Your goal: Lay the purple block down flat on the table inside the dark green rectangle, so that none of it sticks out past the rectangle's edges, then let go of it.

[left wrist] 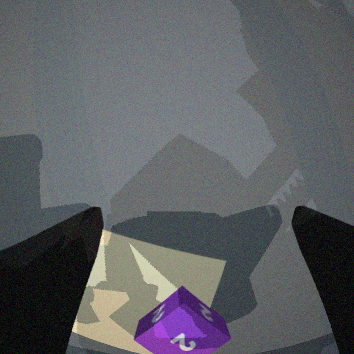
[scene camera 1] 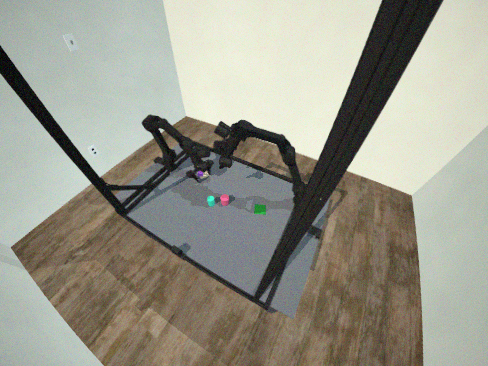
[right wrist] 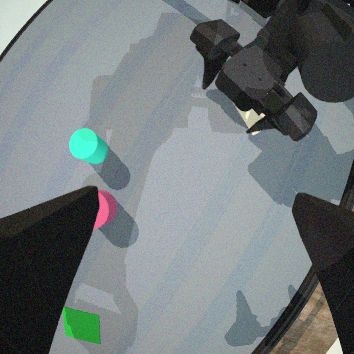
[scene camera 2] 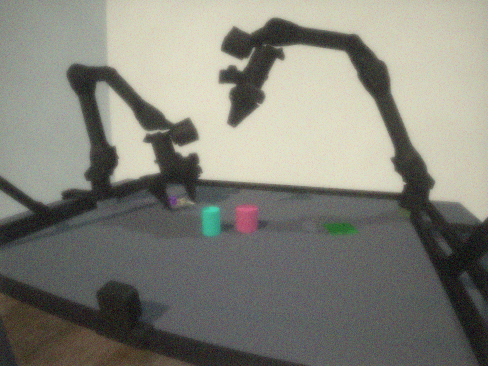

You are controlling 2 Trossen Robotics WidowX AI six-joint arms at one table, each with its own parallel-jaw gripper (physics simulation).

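Frame: origin at the left arm's base, x right, y ahead, z up, level; metres.
Where they show: left gripper, between the fingertips: (left wrist: pixel 202 217) (scene camera 1: pixel 204 179) (right wrist: pixel 225 108) (scene camera 2: pixel 182 206); right gripper, between the fingertips: (right wrist: pixel 201 200) (scene camera 2: pixel 230 125); left arm's base, origin of its link: (scene camera 1: pixel 171 168) (right wrist: pixel 260 3) (scene camera 2: pixel 102 197); right arm's base, origin of its link: (scene camera 2: pixel 414 207).
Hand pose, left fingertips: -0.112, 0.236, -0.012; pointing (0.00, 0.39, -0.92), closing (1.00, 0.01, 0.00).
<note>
Things, the pixels of their top centre, and the offset from my left fingertips, as dx, dy, dz. "*": a spot on its surface instead.
- purple block, centre of its top: (left wrist: pixel 182 341) (scene camera 2: pixel 170 198) (scene camera 1: pixel 200 172) -0.008, -0.058, +0.012
- green rectangle, a spot on its surface: (right wrist: pixel 82 325) (scene camera 2: pixel 339 227) (scene camera 1: pixel 259 208) * -0.097, +0.408, -0.006
- cream square, a spot on its surface: (left wrist: pixel 200 275) * +0.001, -0.030, -0.006
- teal cylinder, centre of its top: (right wrist: pixel 82 142) (scene camera 2: pixel 210 209) (scene camera 1: pixel 210 198) +0.086, +0.183, +0.047
- pink cylinder, centre of its top: (right wrist: pixel 89 208) (scene camera 2: pixel 246 207) (scene camera 1: pixel 224 197) +0.020, +0.232, +0.042
The purple block (scene camera 1: pixel 200 174) (scene camera 2: pixel 173 201) (left wrist: pixel 182 325), faceted with white numerals, overlaps a cream square in the left wrist view and is cut by the bottom edge. My left gripper (scene camera 2: pixel 181 202) (left wrist: pixel 202 217) (right wrist: pixel 225 108) is open, low over the table; the block shows between its fingers, nearer the wrist view's bottom than the fingertips, and is not gripped. The green rectangle (scene camera 1: pixel 260 209) (scene camera 2: pixel 341 229) (right wrist: pixel 82 325) lies flat at the right of both scene views, partly behind a finger in the right wrist view. My right gripper (scene camera 1: pixel 225 164) (scene camera 2: pixel 232 124) (right wrist: pixel 201 200) is open, high above the table.
The cream square (left wrist: pixel 200 275) (right wrist: pixel 252 120) lies under the left gripper. A teal cylinder (scene camera 1: pixel 211 201) (scene camera 2: pixel 211 221) (right wrist: pixel 85 145) and a pink cylinder (scene camera 1: pixel 225 200) (scene camera 2: pixel 247 219) (right wrist: pixel 104 210) stand between the block and the green rectangle. Dark frame posts rise around the table.
</note>
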